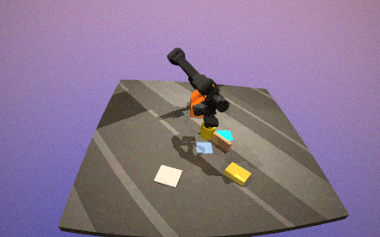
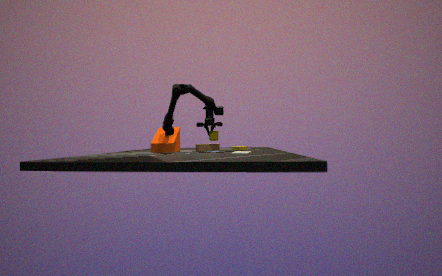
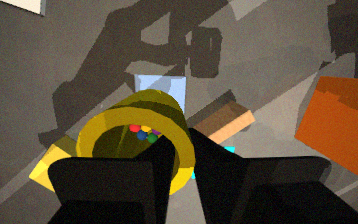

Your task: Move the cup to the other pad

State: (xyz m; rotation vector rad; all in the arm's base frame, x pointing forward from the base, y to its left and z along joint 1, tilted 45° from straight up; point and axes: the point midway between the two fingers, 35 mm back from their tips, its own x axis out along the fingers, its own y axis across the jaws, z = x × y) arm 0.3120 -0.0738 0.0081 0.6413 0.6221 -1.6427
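The cyan pad lies 7 cm behind my gripper tip, 14 cm to the left of it and 12 cm below it. Round my gripper tip: blue pad (3 cm ahead, 12 cm below); then wooden plank (2 cm behind, 7 cm to the left, 10 cm below); then yellow cup (2 cm ahead).
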